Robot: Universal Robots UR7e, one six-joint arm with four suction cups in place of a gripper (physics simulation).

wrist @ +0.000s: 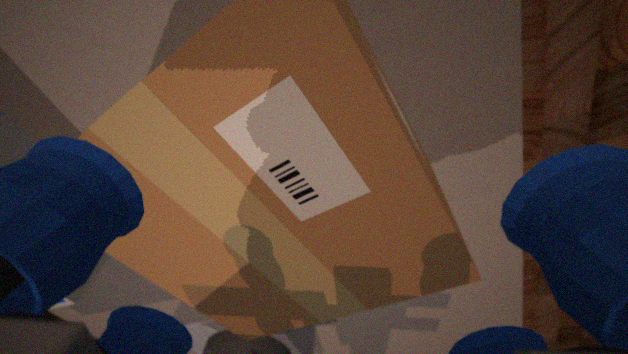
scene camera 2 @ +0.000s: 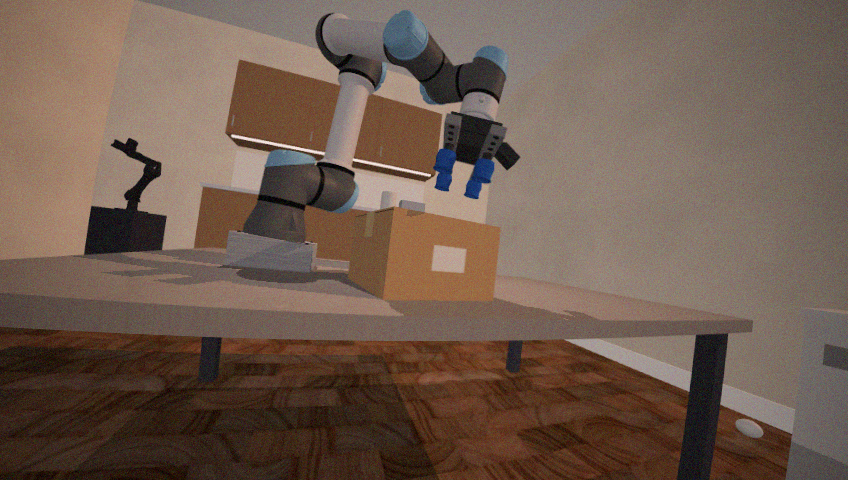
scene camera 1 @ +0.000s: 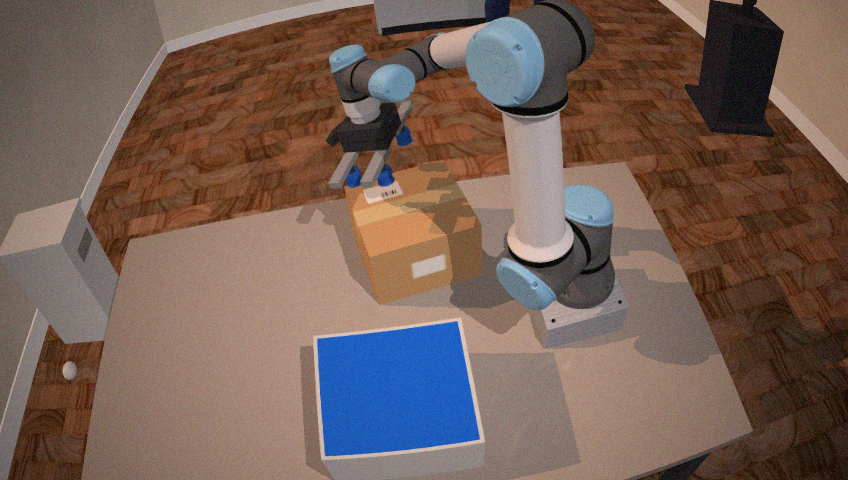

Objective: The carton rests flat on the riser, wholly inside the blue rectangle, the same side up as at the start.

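Note:
A brown carton [scene camera 1: 386, 270] [scene camera 2: 410, 267] [wrist: 375, 225] rests flat on the table, its taped top with a barcode label facing up. It stands behind the low white riser [scene camera 1: 404, 466] and apart from it. The blue rectangle [scene camera 1: 395, 389] covers the riser's top and has nothing on it. Neither riser nor rectangle shows in scene camera 2. My gripper [scene camera 1: 379, 155] [scene camera 2: 461, 175] [wrist: 320, 280] is open, its blue suction cups pointing down above the carton. In scene camera 2 a gap shows between the cups and the carton's top. In the wrist view the carton lies turned relative to the cups.
The arm's base block [scene camera 1: 583, 330] [scene camera 2: 270, 252] stands on the table [scene camera 1: 208, 333] [scene camera 2: 595, 325], beside the carton. A tall light grey box [scene camera 1: 41, 279] [scene camera 2: 824, 392] stands off the table's side. A dark pedestal [scene camera 1: 737, 71] [scene camera 2: 124, 231] stands farther away.

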